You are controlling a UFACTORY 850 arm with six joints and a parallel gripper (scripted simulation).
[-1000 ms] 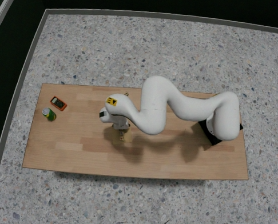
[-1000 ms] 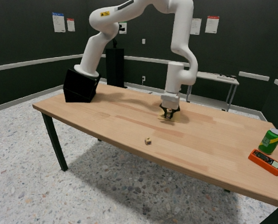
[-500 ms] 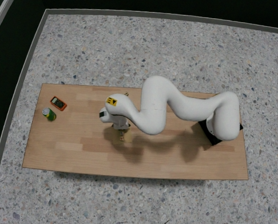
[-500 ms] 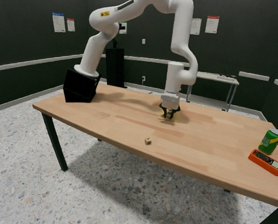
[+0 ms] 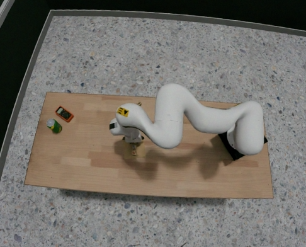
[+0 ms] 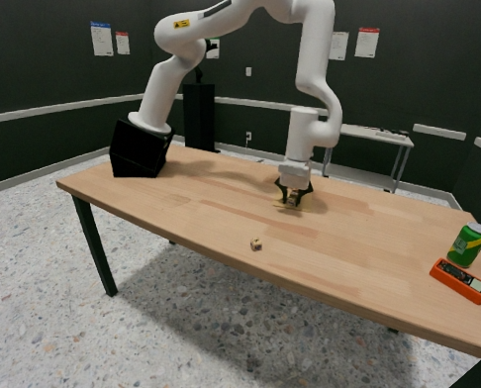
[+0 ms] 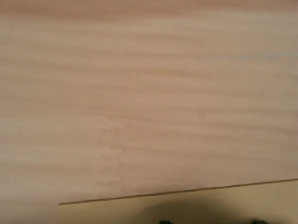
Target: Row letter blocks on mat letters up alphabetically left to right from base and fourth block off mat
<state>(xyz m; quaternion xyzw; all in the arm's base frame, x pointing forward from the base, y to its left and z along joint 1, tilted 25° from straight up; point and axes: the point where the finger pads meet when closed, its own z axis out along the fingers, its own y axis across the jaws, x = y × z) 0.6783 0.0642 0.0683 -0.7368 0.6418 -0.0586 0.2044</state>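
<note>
Now: the tan mat 40 mm to the left of my hand, 20 mm below it and 10 mm behind it. From my hand the other things lie so: green can: 540 mm ahead, 40 mm above; then orange meter: 530 mm ahead, 110 mm to the right, 10 mm below.
</note>
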